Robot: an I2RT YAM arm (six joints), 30 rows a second.
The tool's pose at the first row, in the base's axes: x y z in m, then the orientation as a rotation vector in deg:
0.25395 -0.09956 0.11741 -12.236 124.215 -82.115
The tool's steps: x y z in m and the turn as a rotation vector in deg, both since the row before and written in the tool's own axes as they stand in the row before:
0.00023 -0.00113 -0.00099 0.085 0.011 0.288
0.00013 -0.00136 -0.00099 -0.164 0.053 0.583
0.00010 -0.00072 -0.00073 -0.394 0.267 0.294
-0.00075 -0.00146 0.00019 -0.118 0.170 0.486
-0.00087 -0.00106 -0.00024 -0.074 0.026 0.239
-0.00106 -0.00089 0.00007 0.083 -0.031 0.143
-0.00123 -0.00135 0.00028 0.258 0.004 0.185
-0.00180 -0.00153 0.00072 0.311 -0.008 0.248
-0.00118 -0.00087 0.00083 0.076 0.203 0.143
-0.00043 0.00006 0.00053 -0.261 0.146 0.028
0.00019 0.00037 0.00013 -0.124 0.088 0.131
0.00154 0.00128 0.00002 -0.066 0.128 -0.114
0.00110 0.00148 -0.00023 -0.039 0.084 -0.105
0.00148 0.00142 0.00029 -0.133 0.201 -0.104
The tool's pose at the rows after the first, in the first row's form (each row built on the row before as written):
0.25308 -0.09933 0.11864 -11.878 124.105 -82.050
0.25225 -0.09916 0.12010 -11.254 124.160 -81.576
0.25168 -0.09892 0.12092 -10.892 124.613 -81.100
0.25217 -0.09942 0.12242 -10.281 124.742 -80.773
0.25260 -0.09936 0.12374 -10.025 124.770 -80.573
0.25338 -0.09941 0.12489 -9.856 124.655 -80.571
0.25432 -0.09977 0.12644 -9.554 124.430 -80.745
0.25592 -0.10035 0.12823 -9.171 124.142 -80.935
0.25717 -0.10096 0.12918 -8.848 124.220 -81.011
0.25781 -0.10120 0.12913 -8.814 124.525 -80.771
0.25778 -0.10121 0.12870 -8.655 124.660 -80.599
0.25673 -0.10122 0.12700 -8.719 124.837 -80.638
0.25596 -0.10078 0.12537 -8.793 124.956 -80.685
0.25511 -0.10093 0.12349 -8.822 125.239 -80.673

